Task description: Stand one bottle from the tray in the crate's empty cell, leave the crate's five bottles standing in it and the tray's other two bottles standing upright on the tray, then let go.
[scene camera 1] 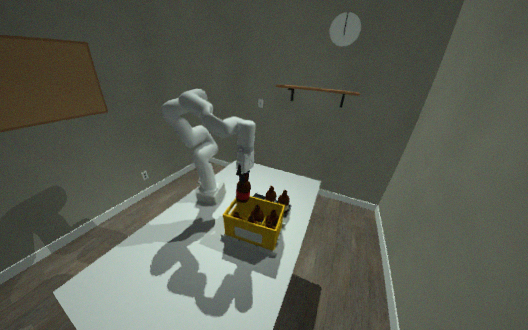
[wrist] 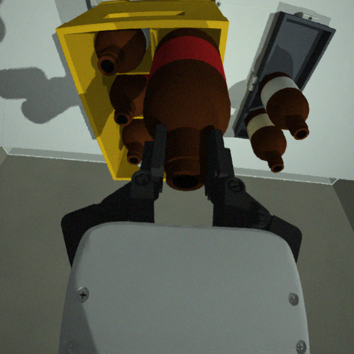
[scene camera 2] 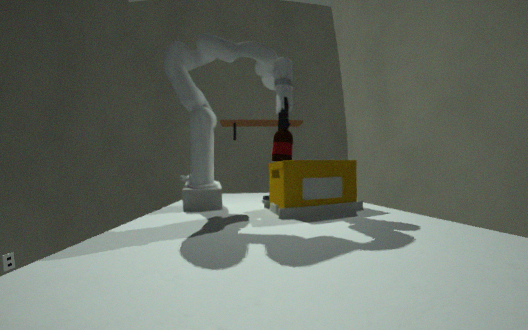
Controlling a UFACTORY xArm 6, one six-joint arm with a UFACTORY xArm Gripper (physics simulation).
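Pixels of known places: gripper, fingertip midpoint: (scene camera 1: 244, 180) (scene camera 2: 283, 129); arm's base at its link origin: (scene camera 1: 209, 187) (scene camera 2: 202, 185).
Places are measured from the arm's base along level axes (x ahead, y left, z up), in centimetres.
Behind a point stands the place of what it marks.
My gripper (scene camera 1: 243, 174) {z 20.9, x 31.4, y -11.1 cm} (scene camera 2: 283, 122) {z 20.9, x 31.4, y -11.1 cm} (wrist: 186, 140) is shut on the neck of a brown bottle with a red label (scene camera 1: 243, 191) {z 16.6, x 32.6, y -14.5 cm} (scene camera 2: 282, 146) {z 14.0, x 29.8, y -14.6 cm} (wrist: 186, 95), which hangs upright. In both scene views its base is at about the rim of the yellow crate (scene camera 1: 250, 226) {z 6.4, x 41.4, y -25.6 cm} (scene camera 2: 320, 183) {z 0.6, x 39.0, y -25.4 cm} (wrist: 91, 107), at the crate's back left in scene camera 1. Crate bottles (scene camera 1: 257, 214) {z 2.9, x 40.5, y -13.8 cm} (wrist: 121, 50) stand in their cells; the held bottle hides part of the crate in the wrist view. Two bottles with pale labels (scene camera 1: 271, 193) {z 3.0, x 42.2, y 6.6 cm} (wrist: 285, 102) stand on the dark tray (wrist: 295, 50).
The crate stands on a grey base (scene camera 2: 320, 210) {z -7.9, x 38.3, y -26.6 cm} on the white table (scene camera 1: 125, 280) {z -9.4, x -2.2, y -63.6 cm} (scene camera 2: 250, 295) {z -9.3, x 10.3, y -64.0 cm}. The tray is beside the crate, on the right in the wrist view. A wooden shelf (scene camera 1: 320, 90) (scene camera 2: 250, 123) is on the wall behind the arm.
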